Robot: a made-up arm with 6 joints.
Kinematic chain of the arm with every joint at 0, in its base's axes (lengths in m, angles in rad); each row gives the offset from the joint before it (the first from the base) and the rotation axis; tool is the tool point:
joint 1: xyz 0 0 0.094 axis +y
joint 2: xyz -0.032 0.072 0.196 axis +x
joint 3: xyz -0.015 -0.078 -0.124 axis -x
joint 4: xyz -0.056 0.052 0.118 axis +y
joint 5: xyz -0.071 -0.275 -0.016 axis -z
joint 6: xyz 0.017 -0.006 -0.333 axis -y
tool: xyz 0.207 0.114 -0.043
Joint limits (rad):
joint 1: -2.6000..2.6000
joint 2: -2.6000..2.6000
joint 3: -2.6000..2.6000
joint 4: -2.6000..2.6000
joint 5: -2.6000..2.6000
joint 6: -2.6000..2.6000
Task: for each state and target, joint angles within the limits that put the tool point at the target. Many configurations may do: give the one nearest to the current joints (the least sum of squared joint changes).
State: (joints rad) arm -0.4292 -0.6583 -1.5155 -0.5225 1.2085 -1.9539
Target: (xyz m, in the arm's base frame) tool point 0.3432 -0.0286 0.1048
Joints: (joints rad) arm -0.3715 -0.6948 -1.4046 -0.8550 1.3206 -1.7109
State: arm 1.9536 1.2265 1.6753 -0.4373 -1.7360 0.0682
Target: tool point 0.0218 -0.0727 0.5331
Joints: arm 1.8707 1.0875 1.6479 0.1265 -2.0920 -0.1508
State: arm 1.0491 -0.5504 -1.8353 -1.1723 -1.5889 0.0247
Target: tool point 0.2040 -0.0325 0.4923
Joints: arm -0.0830 -1.4213 -1.4155 -1.7774 -1.0935 0.2776
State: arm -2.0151 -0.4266 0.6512 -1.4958 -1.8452 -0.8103
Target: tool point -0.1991 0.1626 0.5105
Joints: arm -1.5828 -0.5384 0.9999 -2.0974 -1.5241 -0.6181
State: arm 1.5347 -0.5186 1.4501 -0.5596 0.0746 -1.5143
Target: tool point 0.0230 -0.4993 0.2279
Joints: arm 1.2993 -0.2845 0.9377 -0.1742 -0.1052 -1.6167
